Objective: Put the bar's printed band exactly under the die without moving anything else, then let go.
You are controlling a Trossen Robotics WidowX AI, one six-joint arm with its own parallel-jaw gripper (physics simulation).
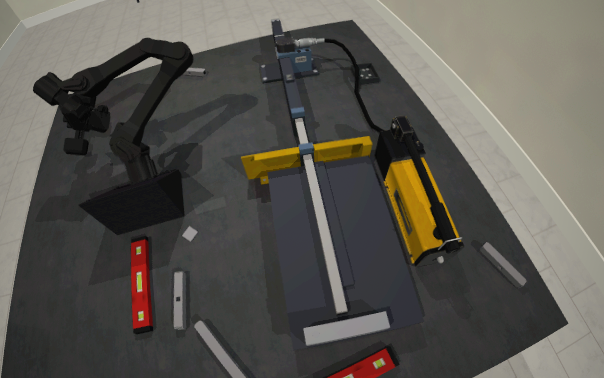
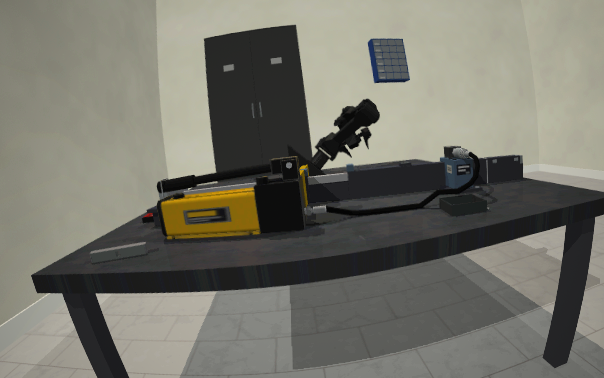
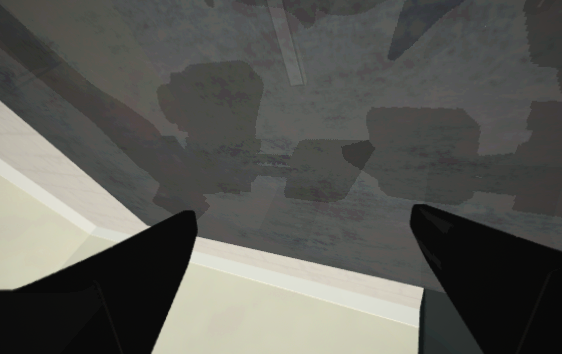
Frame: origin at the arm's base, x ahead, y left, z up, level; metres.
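Seen in the pictures: gripper, fingertip midpoint: (image 1: 85,132) (image 2: 359,152) (image 3: 302,217); arm's base, link origin: (image 1: 144,180) (image 2: 314,166).
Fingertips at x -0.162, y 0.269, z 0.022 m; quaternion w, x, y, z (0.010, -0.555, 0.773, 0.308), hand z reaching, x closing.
Note:
Offsets run from my fingertips to a thing's top centre. "spot": to the spot under its first point.
A long light bar (image 1: 325,230) runs from the yellow fence toward the front, over dark plates. Blue pieces (image 1: 306,148) (image 2: 350,168) sit along its line. A blue unit with a black head {spot: 0.731 m ahead, 0.013 m right, 0.025 m down} (image 1: 301,59) (image 2: 458,172) stands at the far end of the dark rail. A short grey bar {0.165 m ahead, 0.584 m right, 0.064 m down} (image 1: 178,300) with a small black square lies beside a red level. I cannot tell which piece is the die or make out a printed band. My gripper (image 1: 89,134) (image 2: 358,150) (image 3: 302,217) is open and empty, high above the table on the arm's far side from the fence.
A yellow fence {spot: 0.480 m ahead, 0.369 m right, 0.024 m down} (image 1: 270,161) crosses the bar. A yellow pump {spot: 0.695 m ahead, 0.646 m right, 0.000 m up} (image 1: 412,210) (image 2: 210,215) is joined by a black hose {spot: 0.853 m ahead, 0.173 m right, 0.057 m down} (image 1: 357,82) to the blue unit. Two red levels {0.082 m ahead, 0.507 m right, 0.068 m down} (image 1: 141,305) {spot: 0.464 m ahead, 0.864 m right, 0.068 m down} (image 1: 365,364), a wide light block {spot: 0.455 m ahead, 0.789 m right, 0.006 m up} (image 1: 346,328) and loose bars {0.849 m ahead, 0.843 m right, 0.064 m down} (image 1: 502,265) {0.218 m ahead, 0.732 m right, 0.064 m down} (image 1: 217,350) lie around.

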